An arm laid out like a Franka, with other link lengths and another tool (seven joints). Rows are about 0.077 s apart.
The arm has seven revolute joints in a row. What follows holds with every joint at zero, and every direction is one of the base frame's. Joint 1 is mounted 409.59 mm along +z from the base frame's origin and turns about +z. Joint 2 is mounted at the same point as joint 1 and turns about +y. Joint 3 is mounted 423.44 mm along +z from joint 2 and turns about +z. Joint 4 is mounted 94.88 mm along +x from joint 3 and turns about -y. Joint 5 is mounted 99 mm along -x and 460.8 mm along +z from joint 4 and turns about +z. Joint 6 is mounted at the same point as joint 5 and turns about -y. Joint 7 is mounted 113.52 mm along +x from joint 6 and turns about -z. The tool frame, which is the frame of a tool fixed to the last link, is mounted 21 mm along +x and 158.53 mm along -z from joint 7; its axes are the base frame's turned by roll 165.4, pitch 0 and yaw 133.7 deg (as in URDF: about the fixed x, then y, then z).
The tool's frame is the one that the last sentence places.
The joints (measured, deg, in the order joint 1, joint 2, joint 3, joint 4, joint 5, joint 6, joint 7), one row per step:
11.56 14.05 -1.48 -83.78 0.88 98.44 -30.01
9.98 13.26 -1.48 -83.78 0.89 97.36 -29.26
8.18 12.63 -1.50 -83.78 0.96 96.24 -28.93
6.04 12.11 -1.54 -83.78 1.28 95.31 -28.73
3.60 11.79 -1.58 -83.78 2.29 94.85 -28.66
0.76 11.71 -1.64 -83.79 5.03 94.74 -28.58
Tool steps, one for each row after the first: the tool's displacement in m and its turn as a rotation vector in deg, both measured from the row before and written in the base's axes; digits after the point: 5 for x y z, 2 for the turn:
-0.00248 -0.02291 0.00846 -0.01 0.30 -2.32
-0.00227 -0.02553 0.00610 0.02 0.50 -2.15
-0.00169 -0.02933 0.00505 0.28 0.44 -2.40
-0.00036 -0.03120 0.00355 1.00 0.20 -2.64
0.00078 -0.03229 0.00162 2.72 0.07 -3.24

